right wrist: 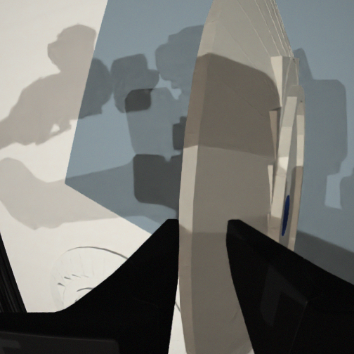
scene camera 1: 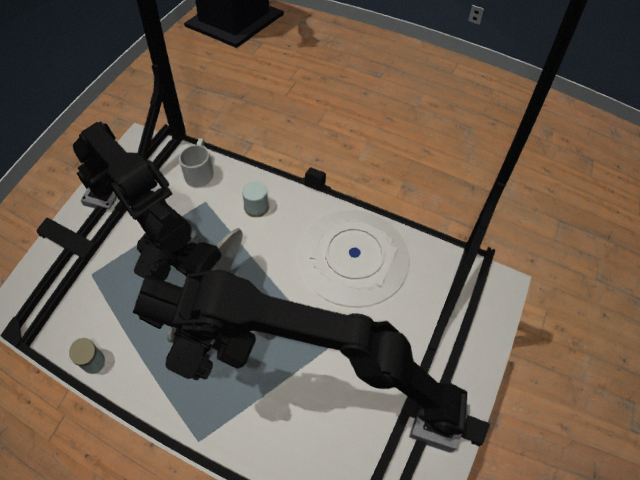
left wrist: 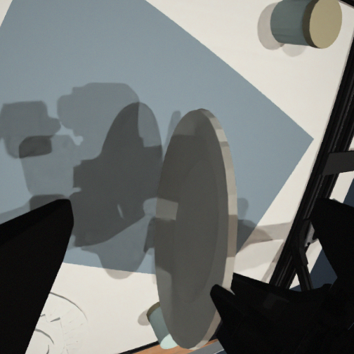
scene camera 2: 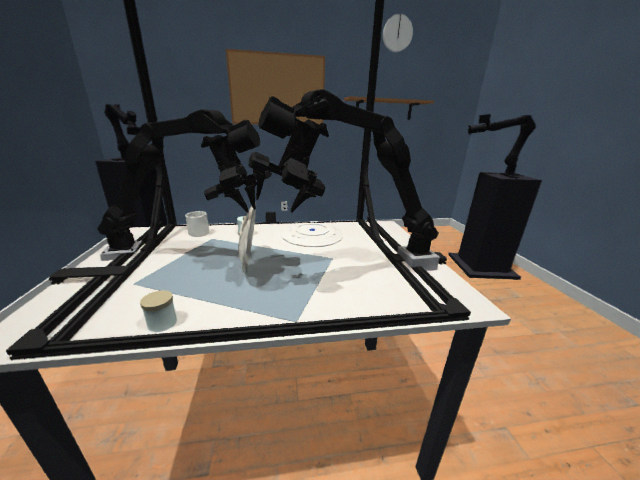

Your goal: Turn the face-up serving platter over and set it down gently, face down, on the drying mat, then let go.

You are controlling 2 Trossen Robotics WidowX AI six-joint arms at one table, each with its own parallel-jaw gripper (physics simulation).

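Pixels of known places: left gripper, fingertip midpoint: (scene camera 2: 274,205); right gripper, fingertip midpoint: (scene camera 2: 251,210); left arm's base, origin of the base link: (scene camera 1: 441,419) (scene camera 2: 418,251); right arm's base, origin of the base link: (scene camera 1: 102,189) (scene camera 2: 122,246).
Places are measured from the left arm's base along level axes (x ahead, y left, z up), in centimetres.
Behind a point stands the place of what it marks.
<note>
The pale serving platter (scene camera 1: 231,249) @(x 55.9, y -19.0, z 2.7 cm) (scene camera 2: 247,240) @(x 55.8, y 6.2, z 10.2 cm) (left wrist: 195,220) (right wrist: 215,200) stands nearly upright on edge over the blue-grey drying mat (scene camera 1: 206,403) @(x 47.1, y 14.0, z -4.9 cm) (scene camera 2: 180,279) @(x 76.5, y -2.4, z -4.9 cm) (left wrist: 115,45). Its face shows in the left wrist view; its underside, with a foot ring and blue dot, turns right in the right wrist view. Whether its lower edge touches the mat is unclear. My right gripper (scene camera 2: 251,208) @(x 54.6, y -4.3, z 15.1 cm) (right wrist: 202,230) is shut on its upper rim. My left gripper (scene camera 2: 275,204) @(x 48.5, y 7.4, z 19.8 cm) (left wrist: 195,210) is open and empty, close beside that rim, above the platter's face side. Both grippers' fingertips are hidden in scene camera 1.
A round white dish (scene camera 1: 356,297) @(x 26.4, y -21.7, z -3.7 cm) (scene camera 2: 312,240) @(x 32.6, y -22.1, z -3.5 cm) with a ring and blue dot lies flat right of the mat. A grey mug (scene camera 1: 196,167) @(x 75.3, y -36.8, z 3.3 cm) (scene camera 2: 196,223) @(x 77.3, y -35.9, z 0.9 cm) and teal jar (scene camera 1: 255,198) @(x 57.4, y -34.5, z 1.9 cm) stand behind. A tan-lidded jar (scene camera 1: 86,355) @(x 74.4, y 17.4, z 2.0 cm) (scene camera 2: 158,310) @(x 75.0, y 19.8, z 0.6 cm) (left wrist: 300,22) stands front left. A black frame edges the table.
</note>
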